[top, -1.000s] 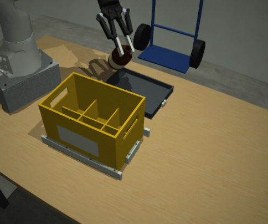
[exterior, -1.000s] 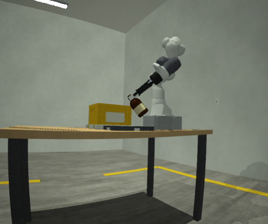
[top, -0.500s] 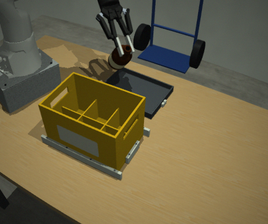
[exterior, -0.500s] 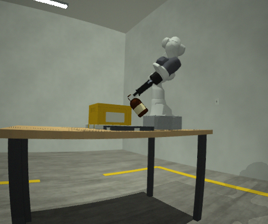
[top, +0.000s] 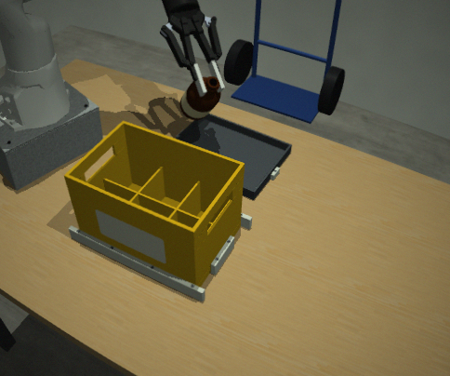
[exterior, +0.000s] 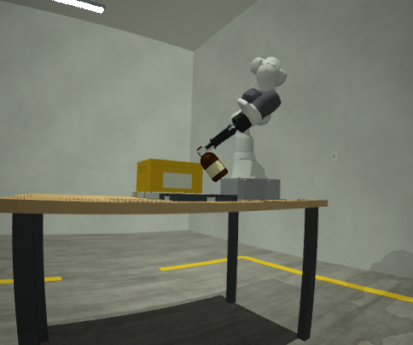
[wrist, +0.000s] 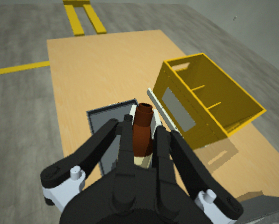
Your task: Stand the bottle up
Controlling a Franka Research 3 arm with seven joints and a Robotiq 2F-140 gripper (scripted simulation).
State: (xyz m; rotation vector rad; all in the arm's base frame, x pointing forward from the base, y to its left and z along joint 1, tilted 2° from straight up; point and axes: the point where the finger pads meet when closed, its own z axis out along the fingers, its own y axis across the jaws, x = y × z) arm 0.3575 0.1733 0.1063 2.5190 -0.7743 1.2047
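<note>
The bottle is 5 cm below my hand, 2 cm behind it and 1 cm to the left of it. Also, from my hand: yellow crate 26 cm to the right, 13 cm below, 4 cm ahead; tray 20 cm below, 4 cm ahead, 2 cm to the left.
</note>
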